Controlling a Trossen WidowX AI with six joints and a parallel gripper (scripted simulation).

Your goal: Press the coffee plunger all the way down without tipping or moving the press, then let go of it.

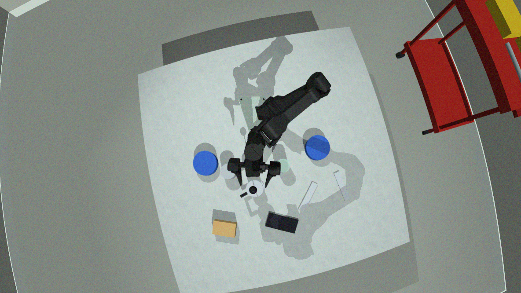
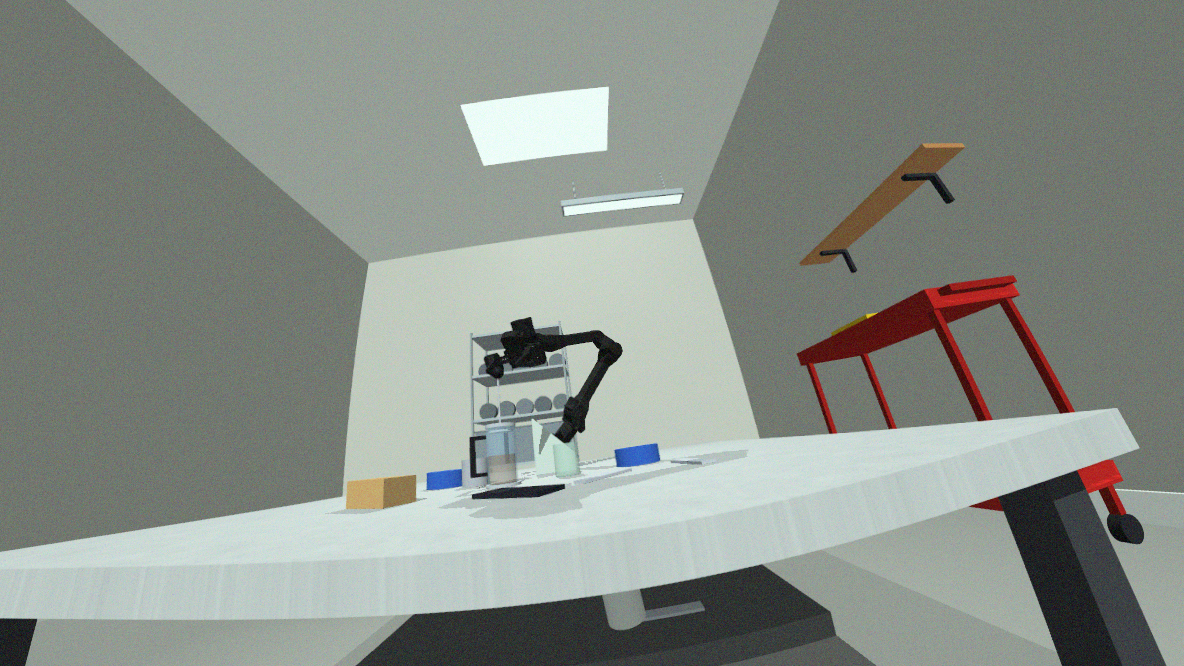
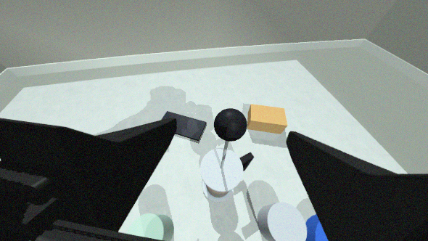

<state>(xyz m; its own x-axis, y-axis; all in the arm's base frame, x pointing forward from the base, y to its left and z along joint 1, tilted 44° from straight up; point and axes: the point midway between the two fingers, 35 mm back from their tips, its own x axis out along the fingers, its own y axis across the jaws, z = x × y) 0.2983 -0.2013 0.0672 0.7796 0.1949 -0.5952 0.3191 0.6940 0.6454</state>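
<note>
My gripper tip is now 20 mm short of the coffee press, 20 mm to the left of it and 150 mm above it. Round my gripper tip: pale green cylinder 60 mm behind, 140 mm to the left, 250 mm below; then orange box 170 mm ahead, 200 mm to the right, 260 mm below; then dark flat slab 220 mm ahead, 80 mm to the left, 290 mm below.
</note>
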